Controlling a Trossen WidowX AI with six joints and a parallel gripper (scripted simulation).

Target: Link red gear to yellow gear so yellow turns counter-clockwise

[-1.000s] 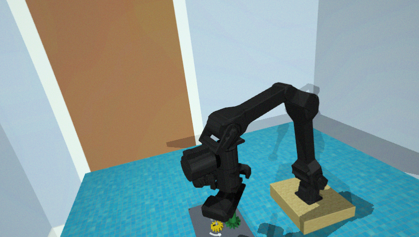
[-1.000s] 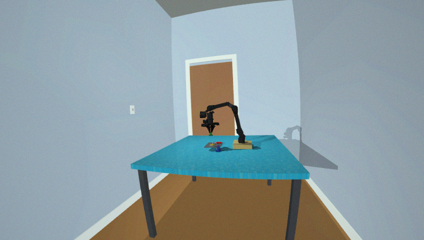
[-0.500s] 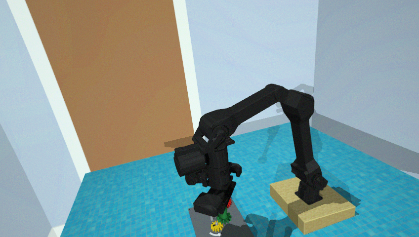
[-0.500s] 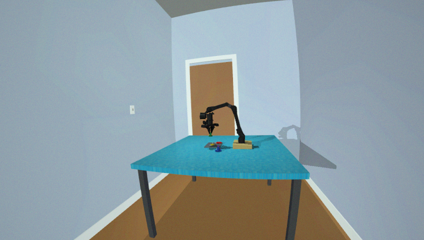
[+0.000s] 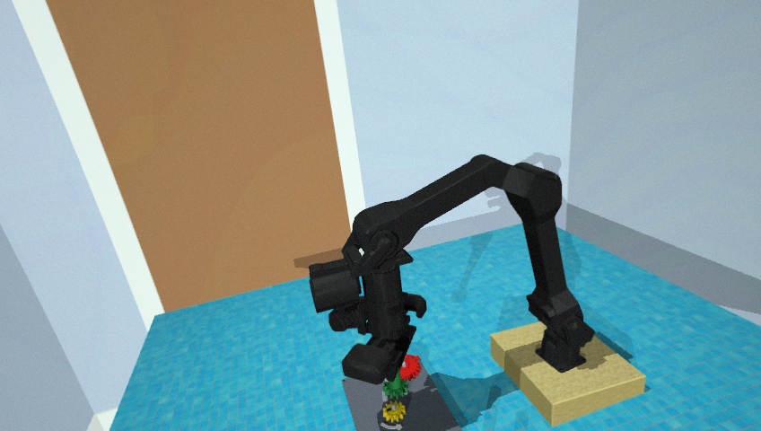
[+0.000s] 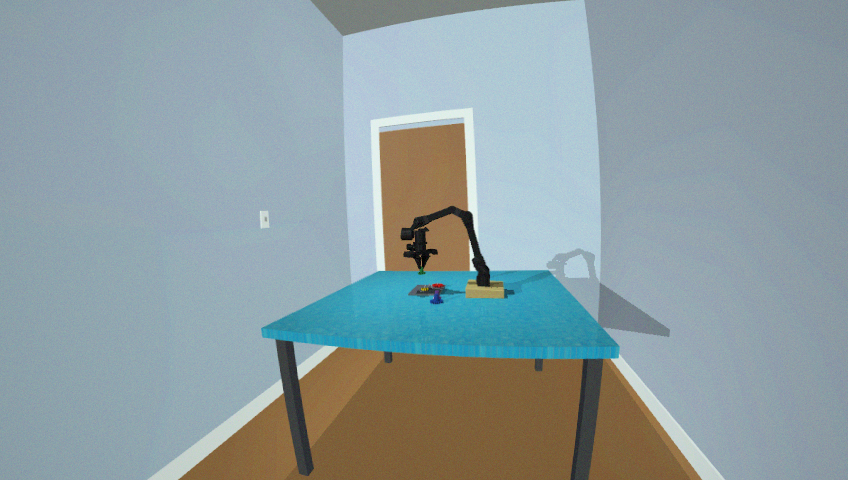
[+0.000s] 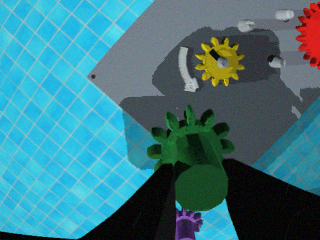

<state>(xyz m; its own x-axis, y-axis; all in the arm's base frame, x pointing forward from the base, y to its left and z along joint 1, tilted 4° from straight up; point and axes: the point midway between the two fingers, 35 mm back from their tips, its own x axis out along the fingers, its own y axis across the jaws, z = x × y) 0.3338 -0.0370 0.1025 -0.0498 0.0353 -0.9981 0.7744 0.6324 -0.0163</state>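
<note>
The red gear is 8 cm behind my gripper tip, 13 cm to the right of it and 12 cm below it. From my gripper tip the other things lie so: green gear 1 cm below; then yellow gear 1 cm behind, 5 cm to the right, 12 cm below; then white arrow 1 cm ahead, 2 cm to the right, 13 cm below.
</note>
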